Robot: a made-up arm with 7 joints. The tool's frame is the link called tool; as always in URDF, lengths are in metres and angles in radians. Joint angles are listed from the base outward. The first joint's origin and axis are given. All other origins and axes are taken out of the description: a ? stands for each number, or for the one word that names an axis. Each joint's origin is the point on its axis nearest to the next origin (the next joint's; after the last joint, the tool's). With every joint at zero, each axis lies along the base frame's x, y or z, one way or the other. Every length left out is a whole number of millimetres.
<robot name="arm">
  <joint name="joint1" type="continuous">
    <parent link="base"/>
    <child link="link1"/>
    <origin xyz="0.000 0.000 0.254"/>
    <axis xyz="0 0 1"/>
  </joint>
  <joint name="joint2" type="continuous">
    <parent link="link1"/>
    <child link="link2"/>
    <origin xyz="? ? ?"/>
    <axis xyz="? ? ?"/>
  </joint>
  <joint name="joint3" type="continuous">
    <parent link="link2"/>
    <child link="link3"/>
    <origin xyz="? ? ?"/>
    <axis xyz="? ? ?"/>
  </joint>
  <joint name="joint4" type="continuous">
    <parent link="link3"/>
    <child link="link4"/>
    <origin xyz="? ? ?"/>
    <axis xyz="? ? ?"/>
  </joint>
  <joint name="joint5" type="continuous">
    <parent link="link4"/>
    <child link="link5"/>
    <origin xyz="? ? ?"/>
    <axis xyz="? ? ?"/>
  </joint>
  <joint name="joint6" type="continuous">
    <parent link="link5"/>
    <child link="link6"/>
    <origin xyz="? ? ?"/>
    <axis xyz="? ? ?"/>
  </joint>
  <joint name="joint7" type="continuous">
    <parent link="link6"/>
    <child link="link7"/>
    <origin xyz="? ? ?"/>
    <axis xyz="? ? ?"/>
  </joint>
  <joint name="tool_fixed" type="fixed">
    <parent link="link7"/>
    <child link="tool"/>
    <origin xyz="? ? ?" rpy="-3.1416 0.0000 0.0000"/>
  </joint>
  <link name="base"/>
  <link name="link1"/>
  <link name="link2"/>
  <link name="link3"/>
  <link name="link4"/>
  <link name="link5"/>
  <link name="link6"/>
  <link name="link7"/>
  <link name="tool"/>
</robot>
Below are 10 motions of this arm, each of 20 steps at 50 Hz.
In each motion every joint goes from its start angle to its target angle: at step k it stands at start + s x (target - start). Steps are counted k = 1, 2, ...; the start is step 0. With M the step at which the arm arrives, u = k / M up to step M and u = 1 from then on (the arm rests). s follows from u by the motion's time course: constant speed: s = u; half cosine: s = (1 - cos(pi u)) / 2; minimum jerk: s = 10 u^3 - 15 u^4 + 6 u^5.
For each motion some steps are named. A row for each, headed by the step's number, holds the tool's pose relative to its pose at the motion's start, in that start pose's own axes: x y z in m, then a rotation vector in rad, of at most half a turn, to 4 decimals.
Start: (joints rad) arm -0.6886 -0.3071 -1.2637 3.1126 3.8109 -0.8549 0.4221
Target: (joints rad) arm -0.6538 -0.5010 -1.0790 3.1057 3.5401 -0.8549 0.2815
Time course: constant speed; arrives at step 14
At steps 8, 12, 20:
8: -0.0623 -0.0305 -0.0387 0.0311 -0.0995 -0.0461
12: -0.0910 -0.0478 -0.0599 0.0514 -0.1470 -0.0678
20: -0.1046 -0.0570 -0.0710 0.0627 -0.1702 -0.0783

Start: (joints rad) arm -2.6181 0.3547 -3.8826 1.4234 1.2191 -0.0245 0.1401
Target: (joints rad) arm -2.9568 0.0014 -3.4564 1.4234 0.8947 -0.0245 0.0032
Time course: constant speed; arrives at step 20
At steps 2, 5, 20:
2: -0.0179 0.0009 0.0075 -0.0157 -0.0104 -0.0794
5: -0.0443 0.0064 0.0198 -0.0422 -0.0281 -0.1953
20: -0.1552 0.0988 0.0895 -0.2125 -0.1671 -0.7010

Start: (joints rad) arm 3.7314 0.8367 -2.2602 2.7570 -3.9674 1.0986 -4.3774
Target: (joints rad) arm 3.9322 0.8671 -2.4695 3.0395 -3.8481 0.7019 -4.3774
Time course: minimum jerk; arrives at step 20
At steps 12, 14, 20:
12: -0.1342 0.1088 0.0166 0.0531 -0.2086 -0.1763
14: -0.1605 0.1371 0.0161 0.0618 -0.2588 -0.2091
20: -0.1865 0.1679 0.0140 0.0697 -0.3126 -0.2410

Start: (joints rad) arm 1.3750 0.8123 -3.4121 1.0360 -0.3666 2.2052 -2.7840
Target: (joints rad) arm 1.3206 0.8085 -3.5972 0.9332 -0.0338 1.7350 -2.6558
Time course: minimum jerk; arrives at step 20
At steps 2, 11, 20:
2: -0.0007 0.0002 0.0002 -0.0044 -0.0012 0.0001
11: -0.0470 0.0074 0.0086 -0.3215 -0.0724 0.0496
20: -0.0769 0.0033 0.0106 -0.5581 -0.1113 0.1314

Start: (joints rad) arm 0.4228 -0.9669 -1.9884 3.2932 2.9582 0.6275 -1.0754
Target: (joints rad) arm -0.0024 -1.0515 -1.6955 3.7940 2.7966 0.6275 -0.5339
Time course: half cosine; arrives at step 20
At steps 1, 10, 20:
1: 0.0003 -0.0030 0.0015 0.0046 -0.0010 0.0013
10: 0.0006 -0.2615 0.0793 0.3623 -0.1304 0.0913
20: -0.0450 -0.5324 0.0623 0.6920 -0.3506 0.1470

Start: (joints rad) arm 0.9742 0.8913 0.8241 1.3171 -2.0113 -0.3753 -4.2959
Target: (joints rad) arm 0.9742 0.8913 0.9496 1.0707 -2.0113 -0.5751 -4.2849
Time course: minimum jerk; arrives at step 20
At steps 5, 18, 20:
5: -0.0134 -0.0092 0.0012 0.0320 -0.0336 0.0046
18: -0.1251 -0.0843 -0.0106 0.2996 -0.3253 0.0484
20: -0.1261 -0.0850 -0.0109 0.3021 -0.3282 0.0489

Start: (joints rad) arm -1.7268 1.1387 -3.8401 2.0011 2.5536 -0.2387 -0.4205
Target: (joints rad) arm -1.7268 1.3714 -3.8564 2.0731 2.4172 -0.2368 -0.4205
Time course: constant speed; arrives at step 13
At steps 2, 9, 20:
2: 0.0011 -0.0267 -0.0090 0.0386 -0.0105 0.0064
9: 0.0123 -0.1178 -0.0477 0.1756 -0.0386 0.0295
20: 0.0239 -0.1674 -0.0745 0.2549 -0.0488 0.0436

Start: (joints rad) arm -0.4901 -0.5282 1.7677 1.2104 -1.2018 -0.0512 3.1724
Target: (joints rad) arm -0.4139 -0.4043 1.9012 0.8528 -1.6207 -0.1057 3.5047
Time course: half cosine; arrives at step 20
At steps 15, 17, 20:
15: -0.0278 0.1919 -0.0413 -0.3359 -0.1360 -0.0537
17: -0.0296 0.2119 -0.0501 -0.3730 -0.1512 -0.0630
20: -0.0306 0.2237 -0.0557 -0.3951 -0.1603 -0.0687

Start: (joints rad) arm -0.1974 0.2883 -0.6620 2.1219 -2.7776 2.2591 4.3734
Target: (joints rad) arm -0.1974 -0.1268 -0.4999 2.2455 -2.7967 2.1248 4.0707
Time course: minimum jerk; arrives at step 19
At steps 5, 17, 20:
5: 0.0029 0.0060 0.0344 0.0186 0.0474 -0.0414
17: 0.0681 0.0088 0.2953 0.1272 0.4119 -0.3147
20: 0.0693 0.0084 0.2982 0.1281 0.4162 -0.3174

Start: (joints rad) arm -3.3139 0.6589 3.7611 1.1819 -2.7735 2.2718 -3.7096
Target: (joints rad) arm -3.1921 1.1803 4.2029 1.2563 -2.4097 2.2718 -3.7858
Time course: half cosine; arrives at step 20
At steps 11, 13, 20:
11: 0.2002 -0.0968 0.0990 -0.2334 0.0419 0.2478
13: 0.2583 -0.1094 0.1162 -0.2801 0.0434 0.3150
20: 0.3679 -0.1198 0.1364 -0.3488 0.0390 0.4396

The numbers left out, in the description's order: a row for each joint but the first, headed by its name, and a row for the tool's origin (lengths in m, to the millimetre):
joint2: xyz 0.000 0.000 0.000, axis 0 1 0
joint3: xyz 0.000 0.000 0.254, axis 0 0 1
joint4: xyz 0.061 0.000 0.000, axis 0 -1 0
joint5: xyz 0.091 0.000 -0.401, axis 0 0 -1
joint6: xyz 0.000 0.000 0.000, axis 0 1 0
joint7: xyz 0.100 0.000 -0.128, axis 0 0 -1
tool: xyz 0.000 0.000 0.000

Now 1 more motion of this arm.
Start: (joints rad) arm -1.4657 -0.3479 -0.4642 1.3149 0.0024 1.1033 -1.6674
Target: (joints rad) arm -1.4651 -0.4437 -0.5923 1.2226 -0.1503 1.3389 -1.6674
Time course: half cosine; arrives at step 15
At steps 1, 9, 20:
1: -0.0010 -0.0007 0.0002 0.0028 -0.0011 0.0007
9: -0.0556 -0.0436 0.0107 0.1691 -0.0546 0.0479
20: -0.0832 -0.0696 0.0158 0.2612 -0.0760 0.0766

